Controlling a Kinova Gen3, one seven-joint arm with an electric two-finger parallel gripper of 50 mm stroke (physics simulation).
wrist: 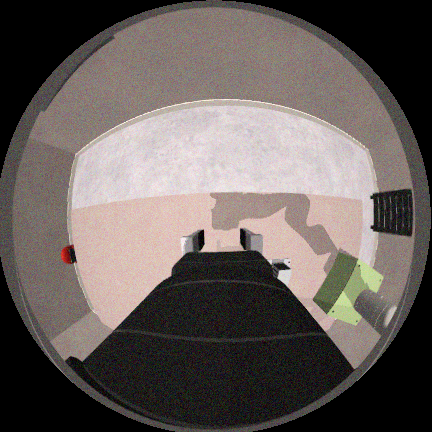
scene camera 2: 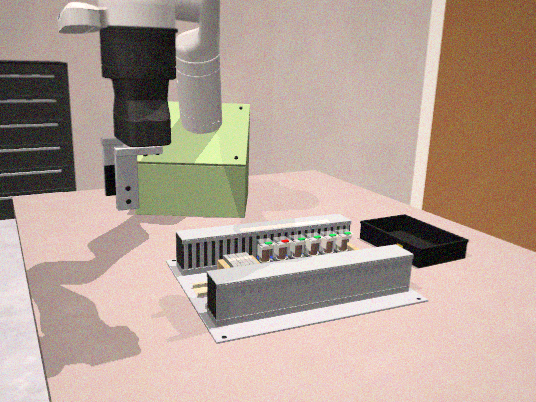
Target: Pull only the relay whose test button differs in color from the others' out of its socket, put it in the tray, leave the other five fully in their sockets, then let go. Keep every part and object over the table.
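Places are measured from the arm's base along level axes (x ahead, y down, z left), in metres.
Pixels of known places: gripper, between the fingertips: (wrist: pixel 221 236) (scene camera 2: pixel 121 201); arm's base, origin of its link: (wrist: pixel 361 299) (scene camera 2: pixel 202 122).
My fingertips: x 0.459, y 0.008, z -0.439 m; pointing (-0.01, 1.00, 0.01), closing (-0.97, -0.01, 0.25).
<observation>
Ahead of a thing's pixels: the offset from my fingertips to its middle. "*": to the spot under its first point.
The relay with the red test button @(dz +0.265, dx -0.013, dy +0.129 m) (scene camera 2: pixel 284 249) sits upright in the row, second from the left in the scene view. The other relays @(dz +0.316, dx +0.006, dy +0.129 m) (scene camera 2: pixel 313 247) in the row have green buttons. The lower parts of all the relays and their sockets are hidden behind the front grey duct. The black tray @(* dz +0.529, dx +0.110, dy +0.158 m) (scene camera 2: pixel 442 253) lies at the right, beyond the board's end, and its visible inside looks empty. My gripper (scene camera 2: pixel 118 200) (wrist: pixel 221 236) is open with nothing between its fingers. It hangs above the table, well to the left of the relays and higher than them.
Two slotted grey ducts, front @(* dz +0.224, dx +0.083, dy +0.132 m) (scene camera 2: pixel 310 282) and back @(* dz +0.205, dx -0.101, dy +0.141 m) (scene camera 2: pixel 215 252), flank the relay row on a white plate @(dz +0.276, dx -0.009, dy +0.175 m) (scene camera 2: pixel 320 317). Pale terminal blocks @(dz +0.197, dx -0.036, dy +0.148 m) (scene camera 2: pixel 240 260) stand left of the relays. A green box (scene camera 2: pixel 192 190) (wrist: pixel 336 283) stands behind. The plate's corner @(* dz +0.180, dx -0.132, dy +0.113 m) (wrist: pixel 284 275) shows beside my gripper's body.
</observation>
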